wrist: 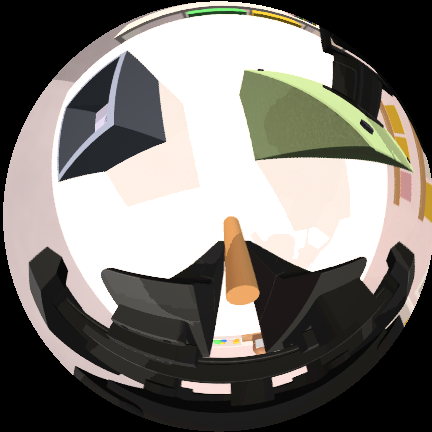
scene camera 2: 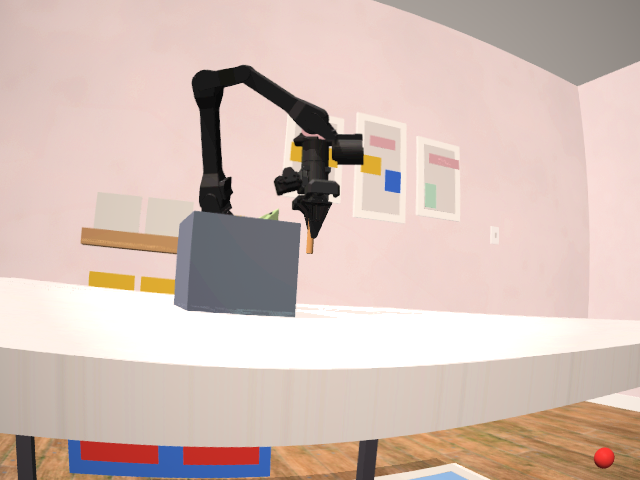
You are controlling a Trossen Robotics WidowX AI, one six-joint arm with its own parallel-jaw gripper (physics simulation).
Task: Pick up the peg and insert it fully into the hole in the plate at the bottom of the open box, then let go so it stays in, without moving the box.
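Frame: origin at the arm's base, x ahead, y up, z right, level; centimetres.
Where they show: gripper, between the fingertips: [wrist: 233, 245] [scene camera 2: 312, 238]; arm's base, origin of its link: [wrist: 355, 105].
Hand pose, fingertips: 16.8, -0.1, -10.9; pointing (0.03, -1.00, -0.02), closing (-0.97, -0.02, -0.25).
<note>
Each offset is from my fingertips to the top centre of the thing, as dx, dy, dz. Level surfaces: height alone.
An orange-brown peg {-0.1, +5.0, +0.5} [scene camera 2: 309, 244] [wrist: 240, 267] is held upright between the fingertips of my gripper [scene camera 2: 313, 235] [wrist: 233, 245], which is shut on it. The peg hangs above the table, clear of its top. The blue-grey open box {+15.0, -1.0, +21.2} [scene camera 2: 242, 263] [wrist: 142, 95] stands on the table, left of the gripper in the scene view and at the upper left of the wrist view. Through its opening a small part of the pale plate {+15.0, -8.7, +21.2} [wrist: 100, 119] shows inside. The hole in the plate is too small to make out clearly. The peg is outside the box.
A green wedge-shaped block [scene camera 2: 271, 214] [wrist: 305, 117] stands at the upper right of the wrist view, apart from the box; in the scene view its tip shows behind the box. The arm's base is behind the box. The white table {dy -14.8} [scene camera 2: 413, 341] carries both.
</note>
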